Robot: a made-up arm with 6 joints.
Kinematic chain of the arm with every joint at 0, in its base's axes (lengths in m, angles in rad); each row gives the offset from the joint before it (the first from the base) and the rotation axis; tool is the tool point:
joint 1: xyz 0 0 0.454 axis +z
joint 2: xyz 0 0 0 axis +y
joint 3: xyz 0 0 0.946 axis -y
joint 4: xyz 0 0 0 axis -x
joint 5: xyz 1.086 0 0 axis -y
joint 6: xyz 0 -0.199 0 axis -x
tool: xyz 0 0 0
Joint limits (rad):
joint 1: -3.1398..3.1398
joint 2: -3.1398..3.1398
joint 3: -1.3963..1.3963
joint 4: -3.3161..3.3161
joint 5: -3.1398..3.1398
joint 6: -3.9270..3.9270
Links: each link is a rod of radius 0.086 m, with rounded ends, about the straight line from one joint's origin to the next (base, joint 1, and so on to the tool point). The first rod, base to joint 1, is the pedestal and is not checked.
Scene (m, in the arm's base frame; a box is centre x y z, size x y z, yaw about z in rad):
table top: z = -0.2
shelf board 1: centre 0.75 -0.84 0.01 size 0.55 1.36 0.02 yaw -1
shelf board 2: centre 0.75 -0.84 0.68 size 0.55 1.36 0.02 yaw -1
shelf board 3: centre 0.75 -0.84 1.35 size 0.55 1.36 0.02 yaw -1
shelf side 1: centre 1.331 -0.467 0.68 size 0.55 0.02 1.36 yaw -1
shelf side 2: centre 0.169 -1.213 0.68 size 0.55 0.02 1.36 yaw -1
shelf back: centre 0.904 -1.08 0.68 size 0.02 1.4 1.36 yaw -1
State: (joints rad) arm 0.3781 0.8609 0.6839 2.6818 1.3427 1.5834
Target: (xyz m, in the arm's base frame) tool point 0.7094 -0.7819 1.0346
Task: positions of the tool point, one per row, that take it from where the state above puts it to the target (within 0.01 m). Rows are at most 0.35 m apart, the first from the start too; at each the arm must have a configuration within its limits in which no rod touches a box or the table.
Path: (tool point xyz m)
1: 1.5280 0.6382 1.1944
2: 1.3922 0.4590 1.3817
3: 1.2129 0.3053 1.5221
4: 1.0050 0.1860 1.6118
5: 0.9512 -0.0009 1.4314
6: 0.8425 -0.1507 1.2412
7: 0.6953 -0.2460 1.0452
8: 0.7427 -0.4981 1.0562
9: 0.7094 -0.7819 1.0346

